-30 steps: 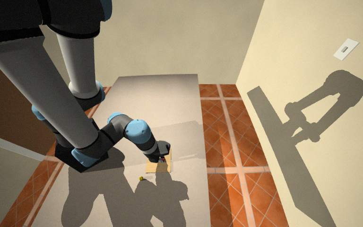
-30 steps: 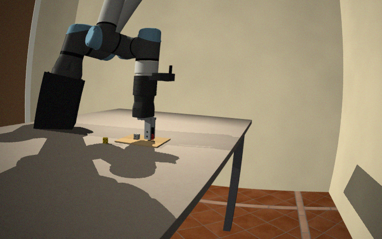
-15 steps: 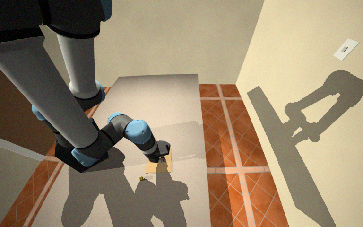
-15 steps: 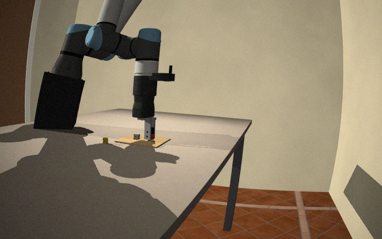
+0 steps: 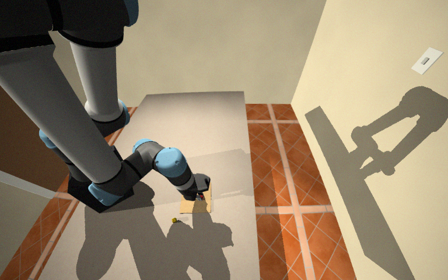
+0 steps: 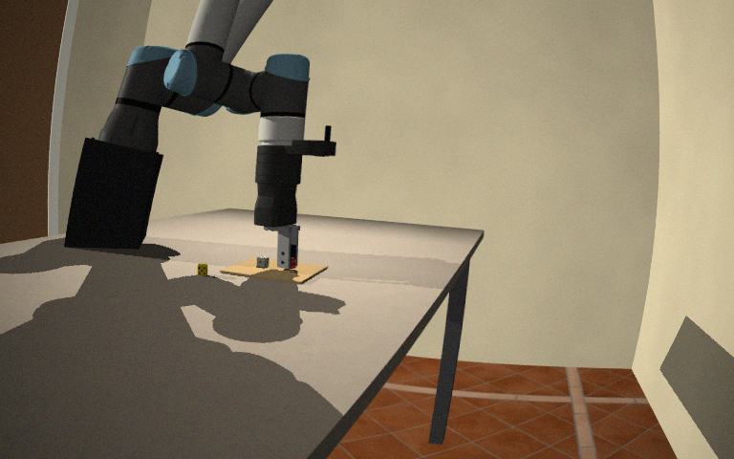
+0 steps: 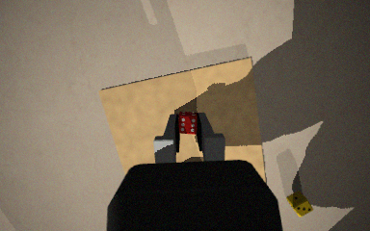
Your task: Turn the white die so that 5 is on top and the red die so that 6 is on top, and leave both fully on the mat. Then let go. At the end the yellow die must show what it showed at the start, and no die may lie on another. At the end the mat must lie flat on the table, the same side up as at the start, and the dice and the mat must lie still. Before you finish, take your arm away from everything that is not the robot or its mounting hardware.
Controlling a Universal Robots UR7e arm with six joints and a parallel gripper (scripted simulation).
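Now: the red die 10 mm below my hand. Round my hand: white die: 50 mm behind, 10 mm to the left, 20 mm below; then yellow die: 120 mm behind, 90 mm to the right, 20 mm below; then tan mat: 20 mm behind, 10 mm to the left, 30 mm below.
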